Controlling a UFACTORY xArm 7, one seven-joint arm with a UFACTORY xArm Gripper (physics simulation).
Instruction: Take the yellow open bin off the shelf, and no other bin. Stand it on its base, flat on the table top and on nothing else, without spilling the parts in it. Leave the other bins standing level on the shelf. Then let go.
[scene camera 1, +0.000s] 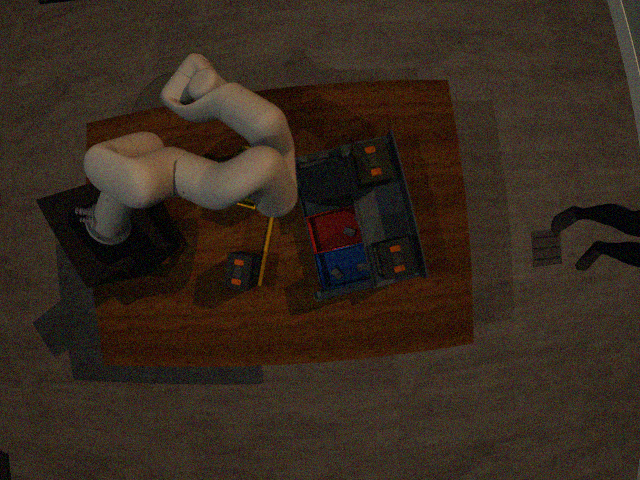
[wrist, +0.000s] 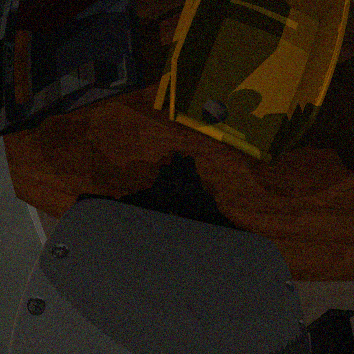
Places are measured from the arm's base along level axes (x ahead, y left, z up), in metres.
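Pixels of known places: gripper, fingertip midpoint: (wrist: 177, 169); arm's base at its link origin: (scene camera 1: 108, 224).
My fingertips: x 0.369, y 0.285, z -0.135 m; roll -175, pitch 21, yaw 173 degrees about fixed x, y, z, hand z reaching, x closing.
Observation:
For each thing: its top centre in the pictures, then the offset to it from my fingertips. "pt": a spot on its surface instead. Level surfaces: height alone.
- yellow open bin at its top centre: (wrist: 263, 33) (scene camera 1: 245, 173) 0.039 m back, 0.110 m right, 0.015 m up
- red bin at its top centre: (scene camera 1: 341, 228) 0.231 m ahead, 0.227 m right, 0.018 m up
- blue bin at its top centre: (scene camera 1: 350, 265) 0.267 m ahead, 0.320 m right, 0.018 m up
- shelf at a spot on its surface: (scene camera 1: 412, 218) pt 0.400 m ahead, 0.185 m right, 0.089 m up
- dark case at its top centre: (scene camera 1: 237, 272) 0.016 m back, 0.367 m right, 0.068 m up
- table at its surface level: 0.064 m down
- yellow strip at its top centre: (scene camera 1: 271, 220) 0.037 m ahead, 0.226 m right, 0.053 m down
The yellow open bin (scene camera 1: 247, 205) (wrist: 280, 85) is off the shelf, low over or on the table left of it. In the scene view the arm hides most of it. In the wrist view its inside faces the camera, with a grey part near its closer wall; whether its base lies flat is unclear. My gripper (wrist: 177, 169) is shut and empty, apart from the bin, below it in the wrist view; the arm hides it in the scene view. The red bin (scene camera 1: 330, 232) and blue bin (scene camera 1: 347, 255) sit side by side on the shelf (scene camera 1: 412, 218), with grey parts inside.
Two dark cases with orange latches (scene camera 1: 373, 161) (scene camera 1: 397, 258) are on the shelf. Another dark case (scene camera 1: 237, 271) stands on the table (scene camera 1: 289, 335), beside a yellow strip (scene camera 1: 265, 250). The robot's dark base plate (scene camera 1: 67, 217) is at the left edge.

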